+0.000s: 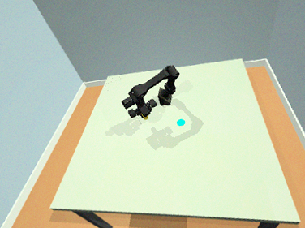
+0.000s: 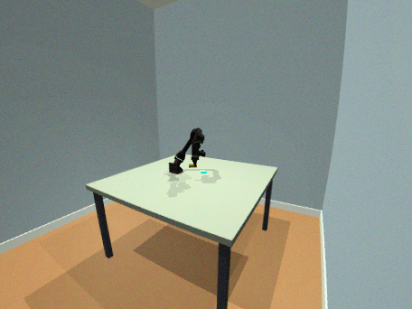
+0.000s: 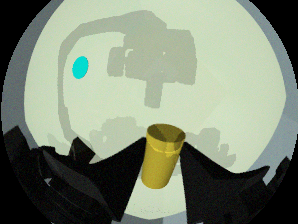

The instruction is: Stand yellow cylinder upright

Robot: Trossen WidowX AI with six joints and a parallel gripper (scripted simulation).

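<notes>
Now: the cyan circle 21 cm to the left of my gripper tip, 14 cm below it and 7 cm behind it. The rest, counted from my gripper tip: yellow tall cylinder: 2 cm behind, 1 cm to the right.
</notes>
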